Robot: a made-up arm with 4 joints. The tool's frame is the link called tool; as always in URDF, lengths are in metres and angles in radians.
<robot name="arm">
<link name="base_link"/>
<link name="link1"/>
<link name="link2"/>
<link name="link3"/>
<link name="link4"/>
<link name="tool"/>
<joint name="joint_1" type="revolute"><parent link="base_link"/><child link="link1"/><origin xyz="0 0 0.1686"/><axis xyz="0 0 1"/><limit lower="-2.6" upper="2.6"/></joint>
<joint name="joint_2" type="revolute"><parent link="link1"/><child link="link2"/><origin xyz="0.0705 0.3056 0.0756" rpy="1.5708 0 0"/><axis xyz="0 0 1"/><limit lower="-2.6" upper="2.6"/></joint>
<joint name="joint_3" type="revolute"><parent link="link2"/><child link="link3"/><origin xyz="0.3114 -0.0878 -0.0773" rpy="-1.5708 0 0"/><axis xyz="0 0 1"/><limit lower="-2.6" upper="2.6"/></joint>
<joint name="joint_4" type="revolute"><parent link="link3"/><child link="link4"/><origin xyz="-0.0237 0.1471 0.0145" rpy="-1.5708 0 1.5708"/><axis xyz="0 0 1"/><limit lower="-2.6" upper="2.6"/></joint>
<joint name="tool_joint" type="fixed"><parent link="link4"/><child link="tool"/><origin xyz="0.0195 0.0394 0.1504" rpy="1.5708 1.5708 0"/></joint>
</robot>
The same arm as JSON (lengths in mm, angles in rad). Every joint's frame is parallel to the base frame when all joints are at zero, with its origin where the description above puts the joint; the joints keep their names.
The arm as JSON. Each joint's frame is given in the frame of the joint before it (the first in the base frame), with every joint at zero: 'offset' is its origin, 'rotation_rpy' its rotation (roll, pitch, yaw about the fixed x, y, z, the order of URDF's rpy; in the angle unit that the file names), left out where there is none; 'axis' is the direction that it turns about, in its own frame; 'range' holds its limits. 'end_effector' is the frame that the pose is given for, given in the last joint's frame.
{"length_unit": "mm", "angle_unit": "rad", "chain": [{"id": "joint_1", "offset": [0.0, 0.0, 168.6], "axis": [0.0, 0.0, 1.0], "range": [-2.6, 2.6]}, {"id": "joint_2", "offset": [70.5, 305.6, 75.6], "axis": [0.0, -1.0, 0.0], "range": [-2.6, 2.6]}, {"id": "joint_3", "offset": [311.4, 77.3, -87.8], "axis": [0.0, 0.0, 1.0], "range": [-2.6, 2.6]}, {"id": "joint_4", "offset": [-23.7, 147.1, 14.5], "axis": [-1.0, 0.0, 0.0], "range": [-2.6, 2.6]}], "end_effector": {"offset": [-150.4, 19.5, -39.4], "rotation_rpy": [0.0, 0.0, 0.0]}}
